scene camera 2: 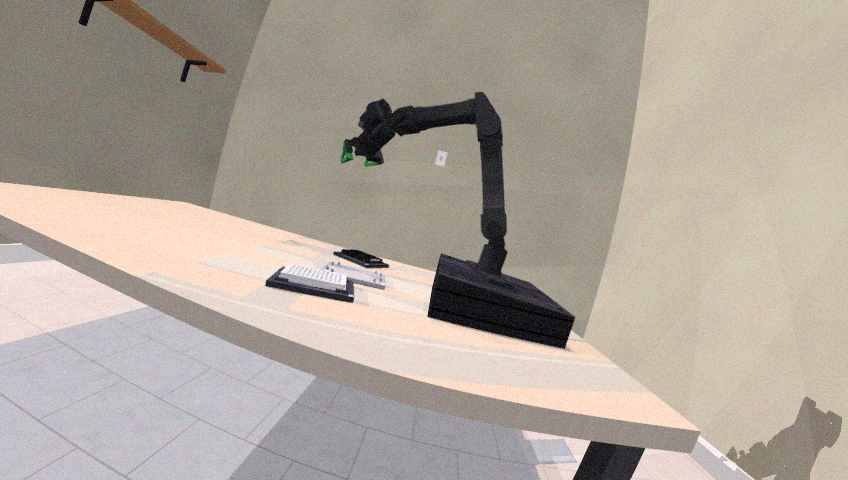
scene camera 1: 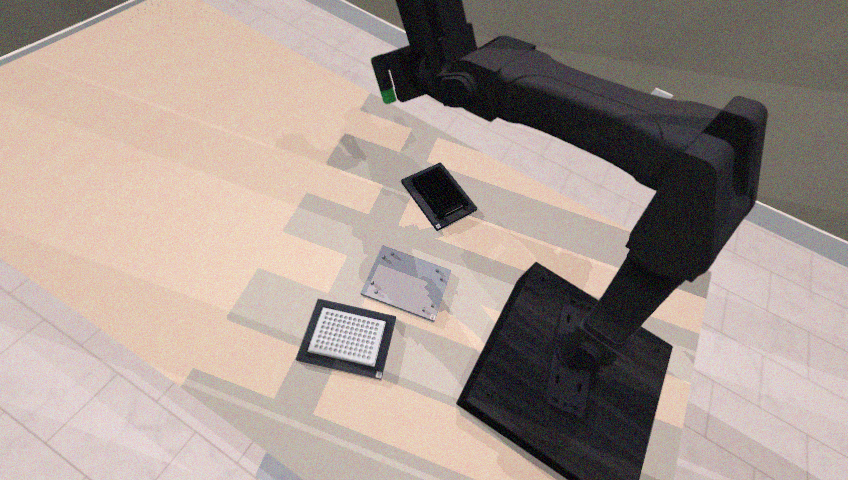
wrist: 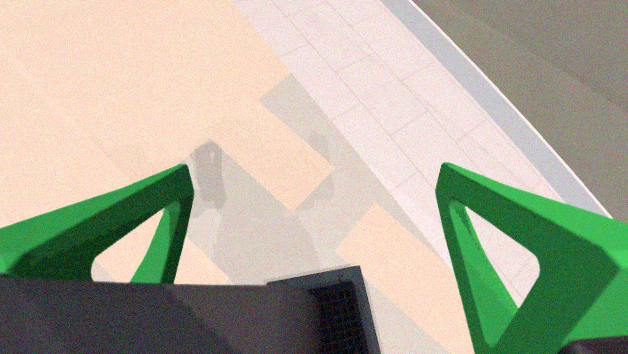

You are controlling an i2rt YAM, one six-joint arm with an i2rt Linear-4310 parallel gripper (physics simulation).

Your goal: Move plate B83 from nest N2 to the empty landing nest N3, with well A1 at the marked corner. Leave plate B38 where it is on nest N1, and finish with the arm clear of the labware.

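Observation:
A black well plate sits on a dark nest at the back. A white well plate sits on another dark nest toward the front. The empty light grey nest, with small pins and a white corner mark, lies between them. Plate and nest labels are not readable, so which plate is B83 I cannot tell. My gripper is open and empty, high above the table, beyond the black plate. The wrist view partly hides that plate.
The black arm base stands to the right of the nests. The arm's upper links stretch high over the back of the table. A wooden shelf hangs on the wall.

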